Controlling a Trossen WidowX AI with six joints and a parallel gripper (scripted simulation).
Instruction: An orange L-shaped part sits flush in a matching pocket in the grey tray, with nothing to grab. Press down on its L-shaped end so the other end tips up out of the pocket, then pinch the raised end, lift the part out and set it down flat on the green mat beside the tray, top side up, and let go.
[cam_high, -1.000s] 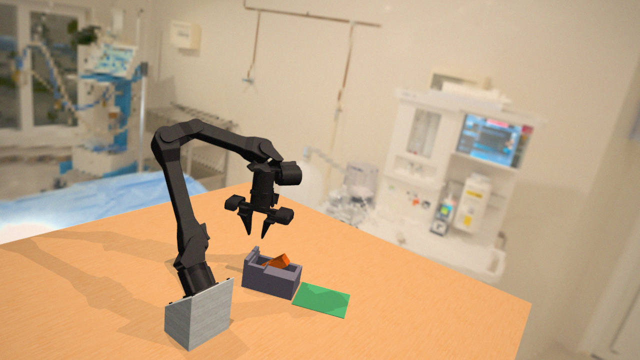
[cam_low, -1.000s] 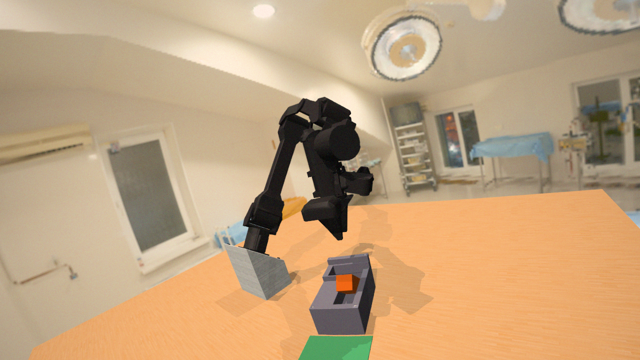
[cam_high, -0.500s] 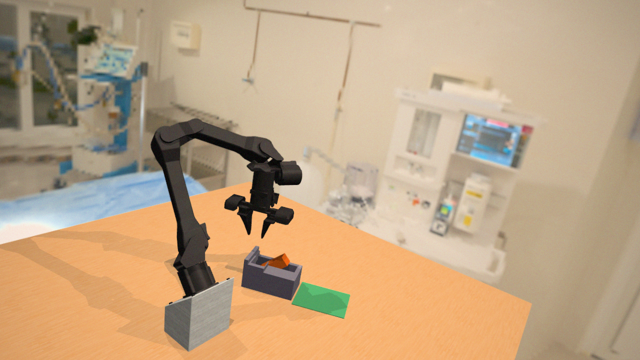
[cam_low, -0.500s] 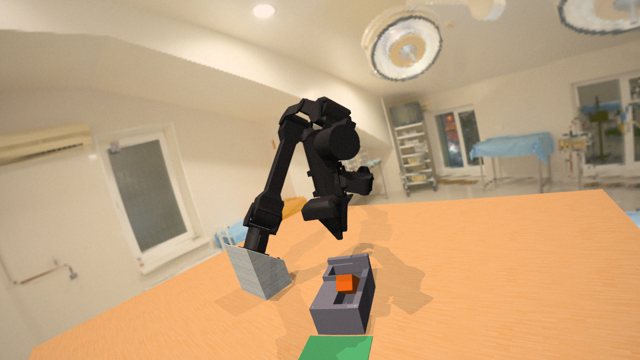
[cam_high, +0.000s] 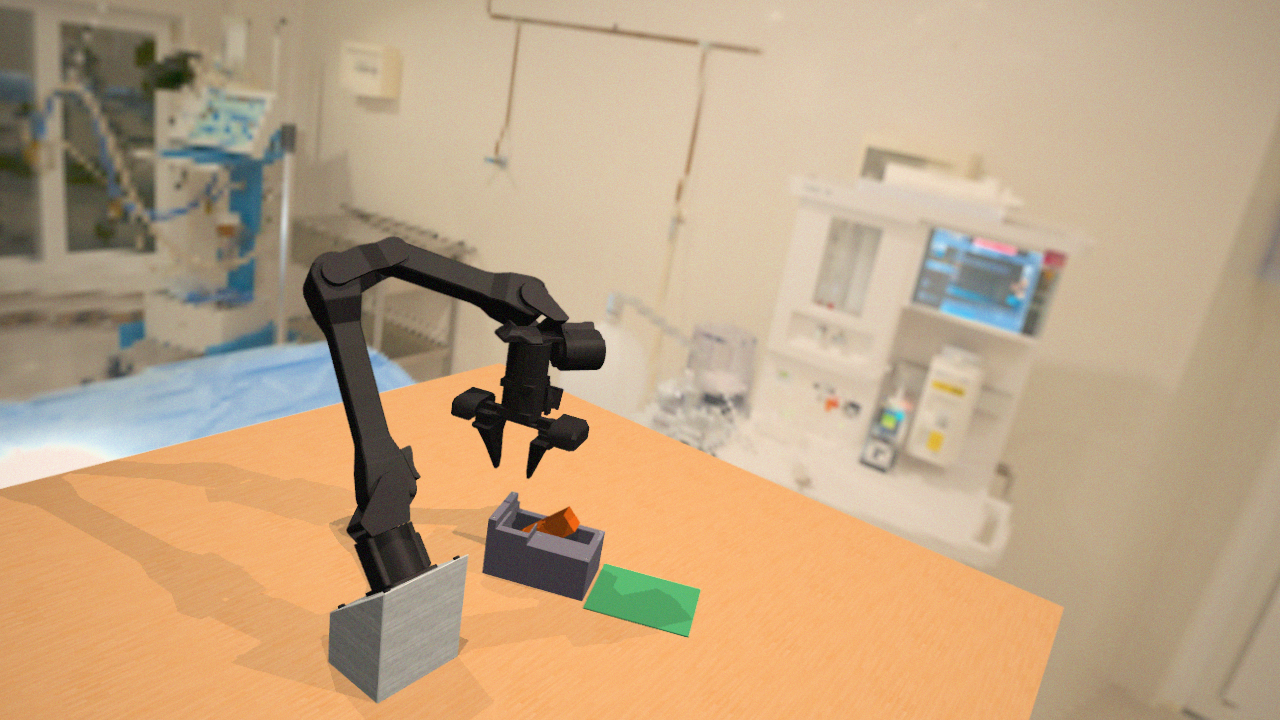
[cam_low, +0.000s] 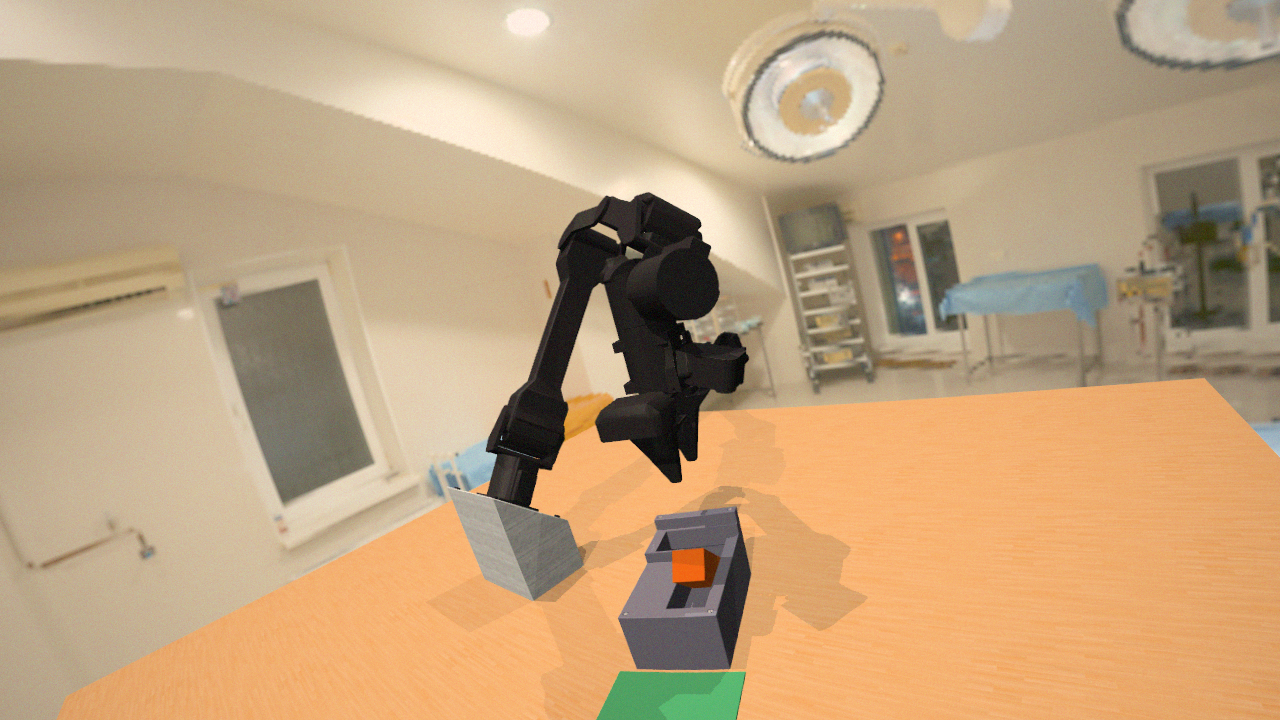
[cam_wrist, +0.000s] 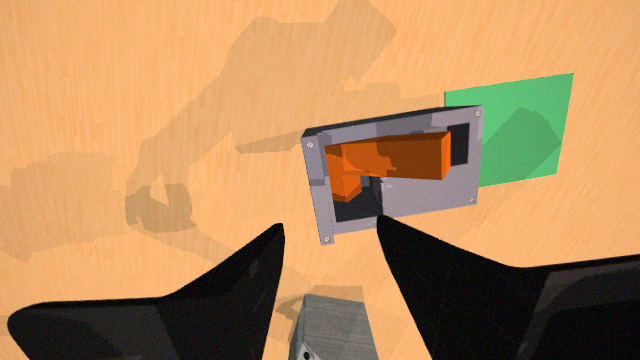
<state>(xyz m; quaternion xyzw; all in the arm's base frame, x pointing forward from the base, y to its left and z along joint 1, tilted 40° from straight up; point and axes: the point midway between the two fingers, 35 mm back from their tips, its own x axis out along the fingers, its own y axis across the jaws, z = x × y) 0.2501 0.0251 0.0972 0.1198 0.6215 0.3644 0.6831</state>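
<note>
The orange L-shaped part lies 1 cm ahead of my gripper tip, 4 cm to the right of it and 10 cm below it. Also, from my gripper tip: green mat: 9 cm ahead, 20 cm to the right, 16 cm below.
</note>
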